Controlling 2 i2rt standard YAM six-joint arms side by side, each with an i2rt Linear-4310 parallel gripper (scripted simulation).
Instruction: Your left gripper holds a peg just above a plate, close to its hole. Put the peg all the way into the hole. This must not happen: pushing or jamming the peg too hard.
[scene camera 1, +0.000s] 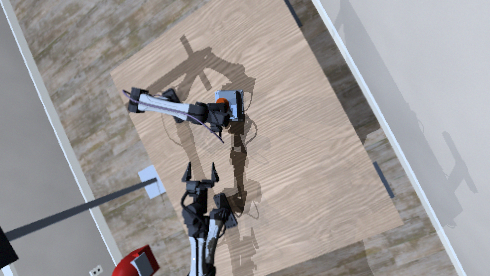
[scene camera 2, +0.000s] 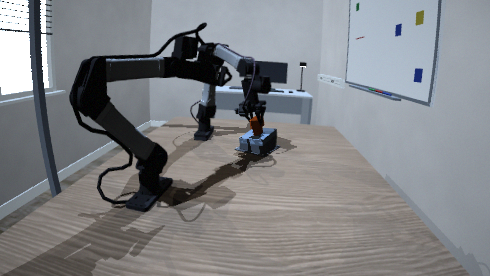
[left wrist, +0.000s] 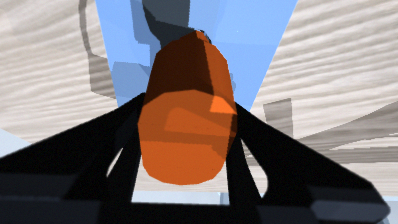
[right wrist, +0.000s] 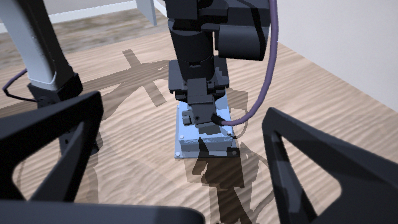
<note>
The pictures show: the left gripper, the right gripper and an orange peg.
The left gripper is seen too in the right wrist view. The right gripper is seen too in the right wrist view.
</note>
